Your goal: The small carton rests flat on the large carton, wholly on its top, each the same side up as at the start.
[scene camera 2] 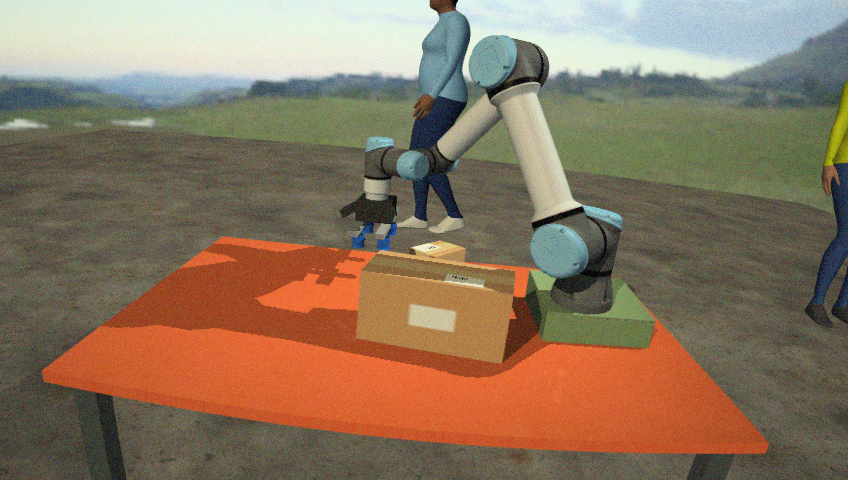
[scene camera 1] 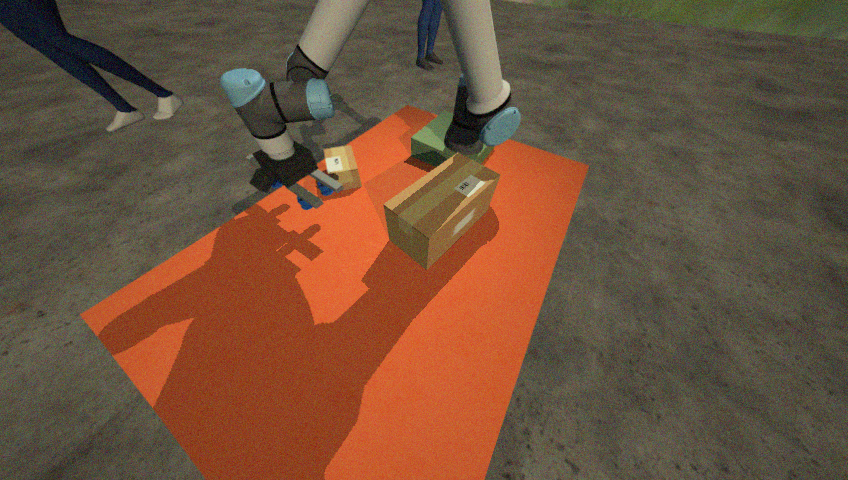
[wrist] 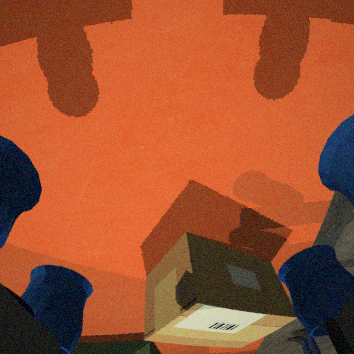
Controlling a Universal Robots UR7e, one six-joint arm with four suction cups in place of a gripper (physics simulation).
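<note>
The small carton stands on the table near its far edge, a pale barcode label on top. In scene camera 2 its lower part is hidden behind the large carton. The large carton stands upright on the table, apart from the small one, with a label on its long narrow top and a white patch on its side. My gripper is open, its blue cups bare and pointing down. It hangs above the table beside the small carton, left of it in both scene views, touching neither carton.
The orange table carries both cartons. A green block under the arm's base stands beyond the large carton's right end in scene camera 2. A person in light blue stands behind the table.
</note>
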